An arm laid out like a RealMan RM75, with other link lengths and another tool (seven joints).
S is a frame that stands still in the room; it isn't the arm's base.
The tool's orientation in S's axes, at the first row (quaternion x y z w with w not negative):
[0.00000, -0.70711, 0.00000, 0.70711]
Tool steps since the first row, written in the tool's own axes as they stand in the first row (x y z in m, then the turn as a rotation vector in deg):
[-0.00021, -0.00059, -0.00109, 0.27, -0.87, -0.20]
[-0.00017, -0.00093, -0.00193, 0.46, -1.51, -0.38]
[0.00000, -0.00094, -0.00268, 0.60, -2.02, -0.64]
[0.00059, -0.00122, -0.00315, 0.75, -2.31, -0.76]
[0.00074, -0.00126, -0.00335, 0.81, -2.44, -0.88]
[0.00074, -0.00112, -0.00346, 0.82, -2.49, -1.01]
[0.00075, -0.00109, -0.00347, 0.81, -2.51, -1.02]
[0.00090, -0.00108, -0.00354, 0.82, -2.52, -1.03]
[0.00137, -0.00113, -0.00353, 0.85, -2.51, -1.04]
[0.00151, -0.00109, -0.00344, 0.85, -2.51, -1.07]
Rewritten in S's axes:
[0.00109, -0.00059, -0.00021, 0.20, -0.87, 0.27]
[0.00193, -0.00093, -0.00017, 0.38, -1.51, 0.46]
[0.00268, -0.00094, 0.00000, 0.64, -2.02, 0.60]
[0.00315, -0.00122, 0.00059, 0.76, -2.31, 0.75]
[0.00335, -0.00126, 0.00074, 0.88, -2.44, 0.81]
[0.00346, -0.00112, 0.00074, 1.01, -2.49, 0.82]
[0.00347, -0.00109, 0.00075, 1.02, -2.51, 0.81]
[0.00354, -0.00108, 0.00090, 1.03, -2.52, 0.82]
[0.00353, -0.00113, 0.00137, 1.04, -2.51, 0.85]
[0.00344, -0.00109, 0.00151, 1.07, -2.51, 0.85]

